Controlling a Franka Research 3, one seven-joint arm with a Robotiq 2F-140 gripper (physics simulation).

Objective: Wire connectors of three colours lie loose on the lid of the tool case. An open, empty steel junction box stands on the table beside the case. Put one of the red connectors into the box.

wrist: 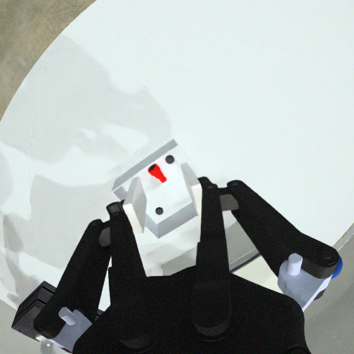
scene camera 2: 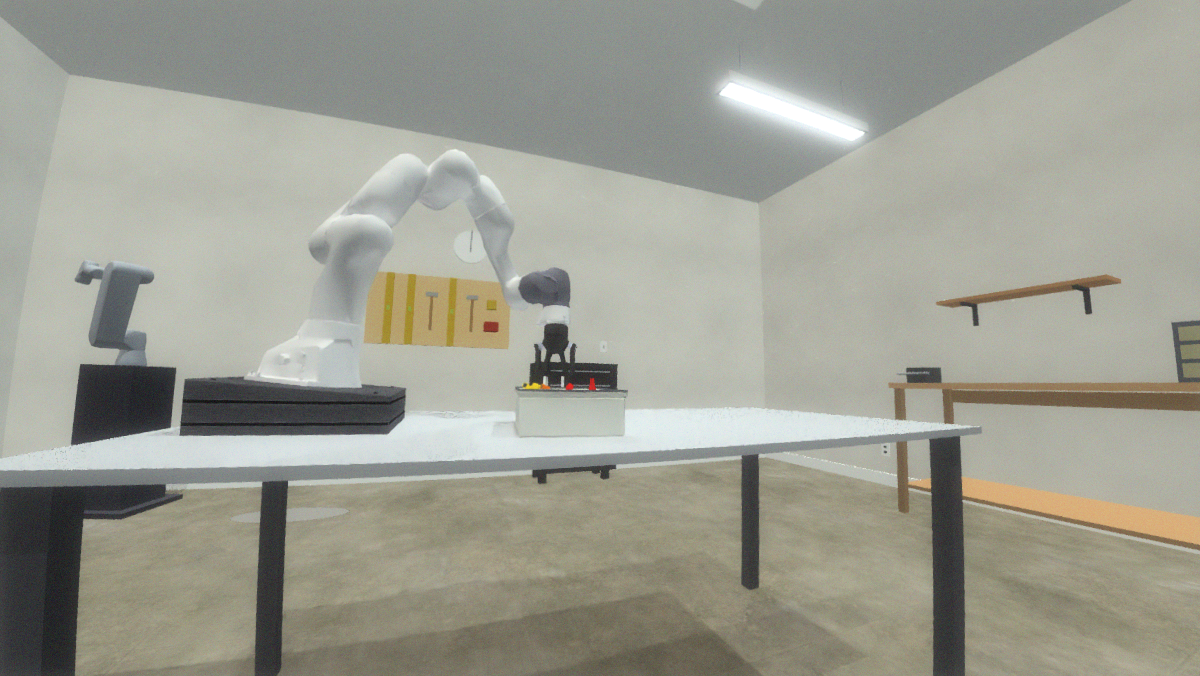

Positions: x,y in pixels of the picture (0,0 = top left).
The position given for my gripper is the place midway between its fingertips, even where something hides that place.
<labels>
my gripper: wrist 162,181; scene camera 2 553,399
</labels>
